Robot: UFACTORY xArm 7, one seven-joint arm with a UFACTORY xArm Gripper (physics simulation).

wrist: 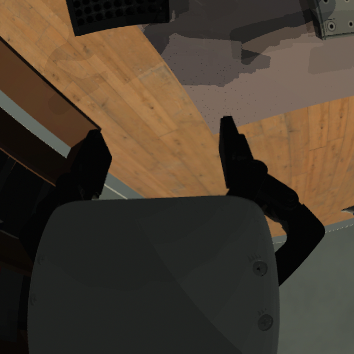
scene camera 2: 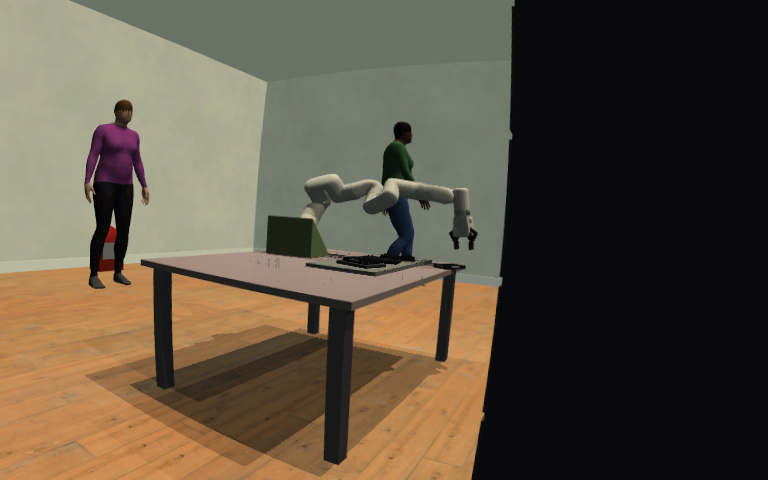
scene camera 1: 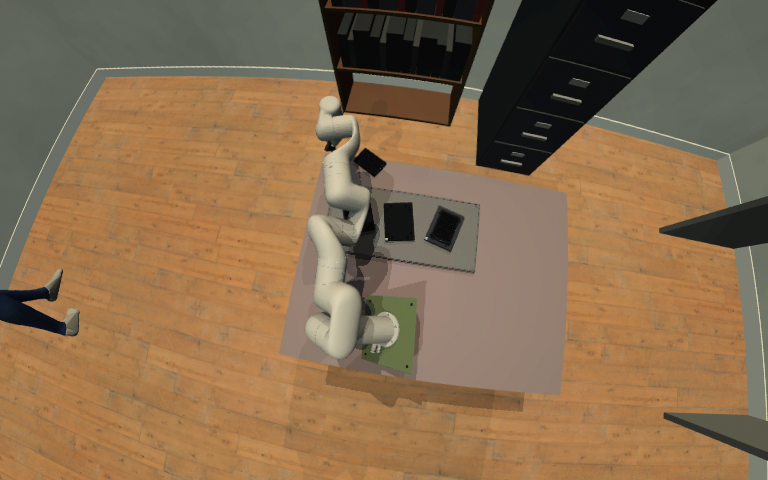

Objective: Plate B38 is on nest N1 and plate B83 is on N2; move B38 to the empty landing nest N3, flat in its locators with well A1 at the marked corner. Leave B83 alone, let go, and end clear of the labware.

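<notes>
A black well plate (scene camera 1: 369,162) (scene camera 2: 449,266) (wrist: 120,12) lies off the deck at the table's back-left corner, partly over the edge. Another well plate (scene camera 1: 445,226) sits on the right-hand nest of the grey deck (scene camera 1: 470,240) (scene camera 2: 328,264) (wrist: 342,15). The middle nest (scene camera 1: 399,221) shows dark with no plate seen on it. The left-hand nest is mostly hidden under the arm. No plate label or nest label is legible. My gripper (scene camera 1: 330,147) (scene camera 2: 463,247) (wrist: 159,136) is open and empty, above plate height and beyond the table's edge, to the side of the loose plate.
The pink-grey table (scene camera 1: 509,283) (scene camera 2: 237,274) (wrist: 280,95) carries the deck and a green base block (scene camera 1: 404,339) (scene camera 2: 288,234). A bookshelf (scene camera 1: 396,101) and a dark cabinet (scene camera 1: 498,124) stand behind the table. A person in green (scene camera 2: 398,161) and one in purple (scene camera 2: 117,150) stand in the room.
</notes>
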